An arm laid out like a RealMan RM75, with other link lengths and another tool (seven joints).
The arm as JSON. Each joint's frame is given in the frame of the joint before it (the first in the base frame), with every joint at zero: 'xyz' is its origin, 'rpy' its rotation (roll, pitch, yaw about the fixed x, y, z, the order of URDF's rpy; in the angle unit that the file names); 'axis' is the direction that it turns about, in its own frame. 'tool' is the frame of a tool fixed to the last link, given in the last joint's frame.
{
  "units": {
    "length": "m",
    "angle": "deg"
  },
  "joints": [
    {
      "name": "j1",
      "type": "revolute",
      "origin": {
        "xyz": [
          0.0,
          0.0,
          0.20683
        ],
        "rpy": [
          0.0,
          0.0,
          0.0
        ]
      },
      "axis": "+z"
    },
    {
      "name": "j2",
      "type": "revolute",
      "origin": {
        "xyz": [
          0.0,
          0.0,
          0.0
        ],
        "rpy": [
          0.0,
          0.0,
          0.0
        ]
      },
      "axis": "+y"
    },
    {
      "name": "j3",
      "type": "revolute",
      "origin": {
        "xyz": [
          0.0,
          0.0,
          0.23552
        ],
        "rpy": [
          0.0,
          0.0,
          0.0
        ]
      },
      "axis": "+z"
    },
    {
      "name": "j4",
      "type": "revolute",
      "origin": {
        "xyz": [
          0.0,
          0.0,
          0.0
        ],
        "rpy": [
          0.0,
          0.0,
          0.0
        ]
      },
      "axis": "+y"
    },
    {
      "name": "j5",
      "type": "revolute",
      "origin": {
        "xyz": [
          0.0,
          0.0,
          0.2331
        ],
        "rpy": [
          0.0,
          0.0,
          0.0
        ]
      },
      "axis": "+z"
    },
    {
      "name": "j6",
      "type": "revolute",
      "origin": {
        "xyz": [
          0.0,
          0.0,
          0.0
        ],
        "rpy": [
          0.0,
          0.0,
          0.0
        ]
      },
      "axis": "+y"
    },
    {
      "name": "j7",
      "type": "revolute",
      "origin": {
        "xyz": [
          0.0,
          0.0,
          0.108
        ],
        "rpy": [
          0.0,
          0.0,
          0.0
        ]
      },
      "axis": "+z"
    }
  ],
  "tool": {
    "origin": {
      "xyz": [
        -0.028,
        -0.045,
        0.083
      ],
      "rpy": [
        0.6,
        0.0,
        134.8
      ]
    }
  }
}
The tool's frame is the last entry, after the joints.
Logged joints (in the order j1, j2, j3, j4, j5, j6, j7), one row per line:
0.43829, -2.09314, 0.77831, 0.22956, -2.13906, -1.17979, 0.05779
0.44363, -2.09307, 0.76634, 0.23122, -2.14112, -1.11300, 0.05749
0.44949, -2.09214, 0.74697, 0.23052, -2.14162, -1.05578, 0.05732
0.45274, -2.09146, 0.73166, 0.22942, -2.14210, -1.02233, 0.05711
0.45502, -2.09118, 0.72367, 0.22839, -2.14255, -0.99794, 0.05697
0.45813, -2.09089, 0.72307, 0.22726, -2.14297, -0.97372, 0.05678
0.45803, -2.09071, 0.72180, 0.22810, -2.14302, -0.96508, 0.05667
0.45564, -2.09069, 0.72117, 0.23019, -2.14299, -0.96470, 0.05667
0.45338, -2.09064, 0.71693, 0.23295, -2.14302, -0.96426, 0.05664
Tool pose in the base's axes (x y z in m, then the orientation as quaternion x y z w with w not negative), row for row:
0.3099, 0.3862, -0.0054, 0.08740, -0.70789, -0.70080, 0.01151
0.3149, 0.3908, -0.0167, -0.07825, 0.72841, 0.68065, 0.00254
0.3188, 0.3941, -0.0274, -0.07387, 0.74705, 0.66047, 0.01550
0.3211, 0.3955, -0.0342, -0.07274, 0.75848, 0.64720, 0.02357
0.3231, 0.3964, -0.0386, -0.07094, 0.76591, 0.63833, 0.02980
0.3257, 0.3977, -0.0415, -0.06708, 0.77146, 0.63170, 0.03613
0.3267, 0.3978, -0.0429, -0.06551, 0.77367, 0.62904, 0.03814
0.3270, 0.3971, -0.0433, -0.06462, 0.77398, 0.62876, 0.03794
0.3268, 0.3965, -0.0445, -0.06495, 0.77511, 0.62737, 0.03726
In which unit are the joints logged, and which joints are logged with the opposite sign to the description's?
The joints are logged in radians. Opposite sign: j2, j7.
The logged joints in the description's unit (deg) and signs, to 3 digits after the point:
25.112, 119.928, 44.594, 13.153, -122.559, -67.597, -3.311
25.418, 119.924, 43.908, 13.248, -122.677, -63.770, -3.294
25.754, 119.871, 42.798, 13.208, -122.706, -60.492, -3.284
25.940, 119.832, 41.921, 13.145, -122.733, -58.575, -3.272
26.071, 119.816, 41.463, 13.086, -122.759, -57.178, -3.264
26.249, 119.799, 41.429, 13.021, -122.783, -55.790, -3.253
26.243, 119.789, 41.356, 13.069, -122.786, -55.295, -3.247
26.106, 119.788, 41.320, 13.189, -122.784, -55.273, -3.247
25.977, 119.785, 41.077, 13.347, -122.786, -55.248, -3.245

